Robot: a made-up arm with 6 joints.
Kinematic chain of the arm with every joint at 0, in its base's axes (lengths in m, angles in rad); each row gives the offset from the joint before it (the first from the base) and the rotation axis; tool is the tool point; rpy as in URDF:
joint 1: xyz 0 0 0.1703 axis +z
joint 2: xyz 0 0 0 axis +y
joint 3: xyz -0.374 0 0.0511 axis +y
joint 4: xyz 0.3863 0 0.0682 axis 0.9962 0 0.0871
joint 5: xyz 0 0 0 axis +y
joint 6: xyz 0.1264 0 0.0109 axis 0.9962 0 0.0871
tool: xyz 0 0 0 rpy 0 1.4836 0
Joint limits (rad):
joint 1: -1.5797..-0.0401
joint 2: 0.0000..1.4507
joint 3: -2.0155..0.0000
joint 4: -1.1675..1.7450
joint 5: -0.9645..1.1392
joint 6: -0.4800..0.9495
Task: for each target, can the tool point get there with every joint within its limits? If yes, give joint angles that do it. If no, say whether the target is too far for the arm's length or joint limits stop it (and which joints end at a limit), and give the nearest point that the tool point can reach.
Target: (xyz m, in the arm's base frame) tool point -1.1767 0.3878 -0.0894
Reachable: no: too far | nearest point -0.6917 0.2279 0.5504 | short by 0.819 m
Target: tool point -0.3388 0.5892 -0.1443
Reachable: no: joint limits stop it (at a limit: joint 1, joint 2, joint 3, joint 5) | nearest point 0.0572 0.0821 0.1044 | short by 0.690 m
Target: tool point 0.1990 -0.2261 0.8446
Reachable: yes | joints -0.7600 1.1504 -1.7027 -0.7961 0.2992 -0.2940
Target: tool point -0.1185 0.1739 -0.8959
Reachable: no: too far | nearest point 0.0926 0.0156 0.0502 | short by 0.982 m
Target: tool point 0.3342 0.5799 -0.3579
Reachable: no: joint limits stop it (at a limit: joint 1, joint 2) | nearest point 0.1625 0.0855 0.0931 | short by 0.691 m
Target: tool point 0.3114 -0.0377 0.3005
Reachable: yes | joints -0.3404 1.1544 -0.6299 0.7670 0.8898 -0.1004
